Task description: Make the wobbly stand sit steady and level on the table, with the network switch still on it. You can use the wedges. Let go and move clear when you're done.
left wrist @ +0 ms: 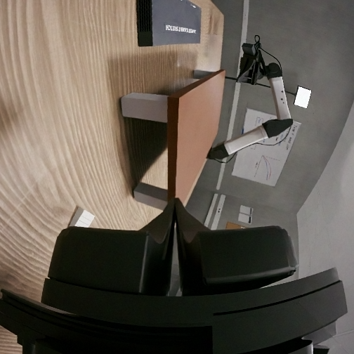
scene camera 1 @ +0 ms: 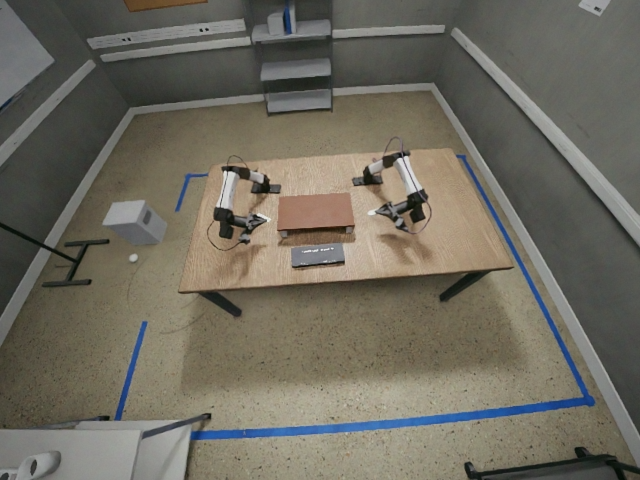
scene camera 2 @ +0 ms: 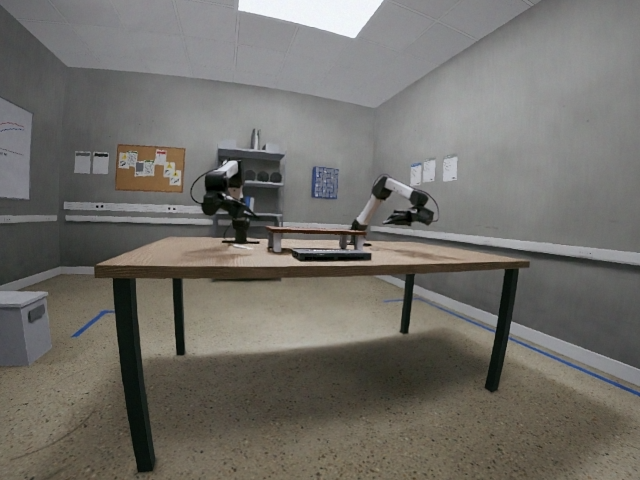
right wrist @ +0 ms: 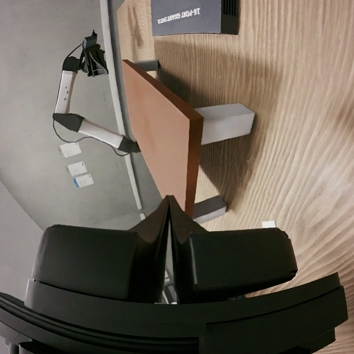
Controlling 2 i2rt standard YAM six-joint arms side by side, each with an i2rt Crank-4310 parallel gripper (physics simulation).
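Where they show: left gripper, fingertip midpoint: [scene camera 1: 374,212] [scene camera 2: 382,224]; right gripper, fingertip midpoint: [scene camera 1: 267,220] [scene camera 2: 260,218]; left arm's base, link origin: [scene camera 1: 367,180]; right arm's base, link origin: [scene camera 1: 266,189] [scene camera 2: 240,242].
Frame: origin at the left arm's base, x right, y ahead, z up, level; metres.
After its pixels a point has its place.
Note:
The stand, a brown board [scene camera 1: 315,210] {x 0.367, y 0.288, z 0.100 m} [scene camera 2: 315,230] {x 0.405, y 0.400, z 0.099 m} [left wrist: 197,125] [right wrist: 160,130] on grey legs, is upright; in scene camera 2 its board looks slightly lower at the right. The black network switch [scene camera 1: 317,255] {x 0.379, y 0.537, z 0.028 m} [scene camera 2: 331,255] {x 0.404, y 0.585, z 0.020 m} [left wrist: 176,22] [right wrist: 187,17] lies flat on the table in front of the stand. One white wedge [scene camera 1: 262,215] {x 0.697, y 0.217, z 0.009 m} [scene camera 2: 240,246] {x 0.702, y 0.232, z 0.008 m} [right wrist: 269,224] lies left of the stand, another wedge [scene camera 1: 371,212] {x 0.029, y 0.271, z 0.009 m} [left wrist: 83,218] right of it. My left gripper [scene camera 1: 377,211] {x 0.052, y 0.366, z 0.139 m} [scene camera 2: 385,222] {x 0.052, y 0.366, z 0.139 m} [left wrist: 174,200] and right gripper [scene camera 1: 267,220] {x 0.632, y 0.357, z 0.138 m} [scene camera 2: 256,215] {x 0.632, y 0.357, z 0.138 m} [right wrist: 169,197] are shut and empty, above the table either side of the stand.
The wooden table [scene camera 1: 439,237] {x -0.325, y 0.482, z 0.000 m} [scene camera 2: 170,255] {x 0.963, y 0.470, z 0.000 m} bears both arms, mounted behind the stand at its left and right. A grey box [scene camera 1: 135,222] [scene camera 2: 25,328] stands on the floor left of the table. A shelf unit [scene camera 1: 296,69] stands at the back wall.

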